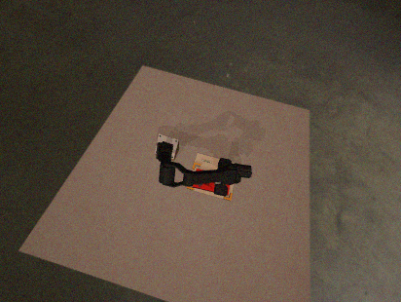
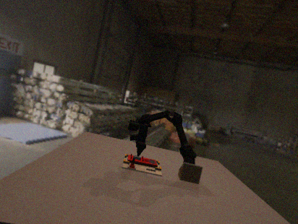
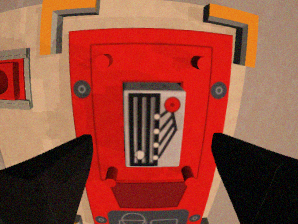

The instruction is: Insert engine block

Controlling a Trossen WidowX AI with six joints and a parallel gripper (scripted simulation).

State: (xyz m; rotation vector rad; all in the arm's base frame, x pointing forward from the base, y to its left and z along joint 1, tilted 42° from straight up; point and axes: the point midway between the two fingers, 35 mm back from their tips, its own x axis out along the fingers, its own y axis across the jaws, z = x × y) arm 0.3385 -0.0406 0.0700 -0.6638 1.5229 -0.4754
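Right now the engine block is 3 cm below my gripper tip. Also, from my gripper tip: dark post: 13 cm to the left, 2 cm below, 2 cm ahead.
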